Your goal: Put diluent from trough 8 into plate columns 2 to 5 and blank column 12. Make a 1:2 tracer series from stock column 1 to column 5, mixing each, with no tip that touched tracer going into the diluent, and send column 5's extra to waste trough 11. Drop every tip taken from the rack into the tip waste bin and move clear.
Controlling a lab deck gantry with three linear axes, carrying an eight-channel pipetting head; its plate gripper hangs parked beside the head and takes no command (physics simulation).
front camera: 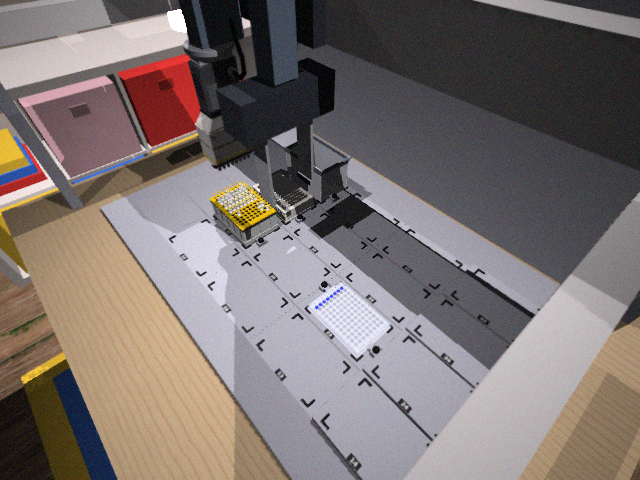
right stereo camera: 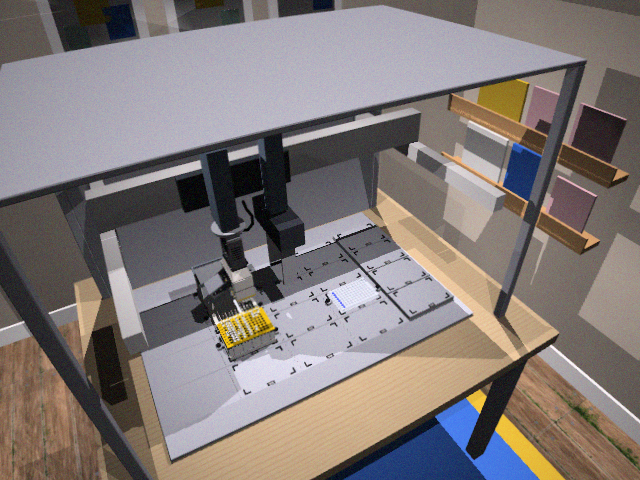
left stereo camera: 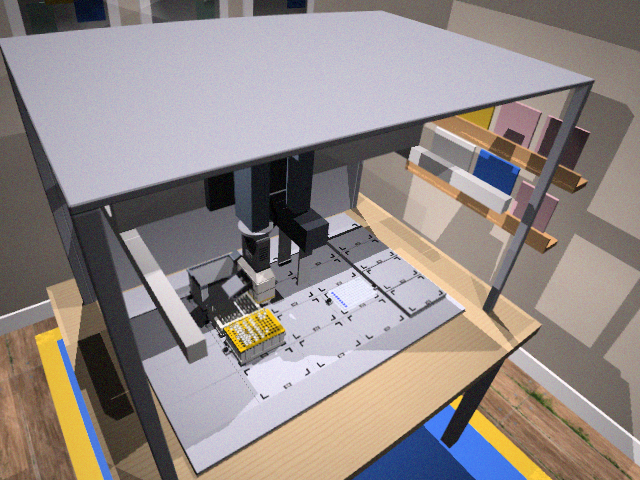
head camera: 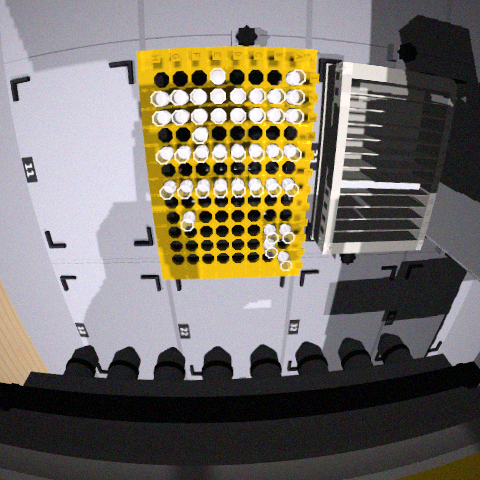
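The pipetting head [front camera: 219,142] [left stereo camera: 262,281] [right stereo camera: 240,281] is raised near the tip rack. Its eight black nozzles [head camera: 217,362] show bare in the head view. The yellow tip rack [head camera: 230,272] [front camera: 262,228] [left stereo camera: 262,348] [right stereo camera: 253,346] holds four full columns, 2, 3, 5 and 7, plus scattered single tips. The trough block [head camera: 336,150] stands beside it; a bright strip shows across one lane. The plate [front camera: 354,320] [left stereo camera: 359,292] [right stereo camera: 356,293] has blue column 1; its other wells look pale. The parked plate gripper [front camera: 288,191] hangs open, nothing seen between its paddles.
The grey tip waste bin [front camera: 330,178] [left stereo camera: 199,286] stands behind the trough block, partly hidden by the gripper in the front view. Its contents are unclear. Black locating knobs [front camera: 324,284] [head camera: 246,36] stick up beside the labware. White side beams [left stereo camera: 168,299] [right stereo camera: 124,294] run along the deck's left.
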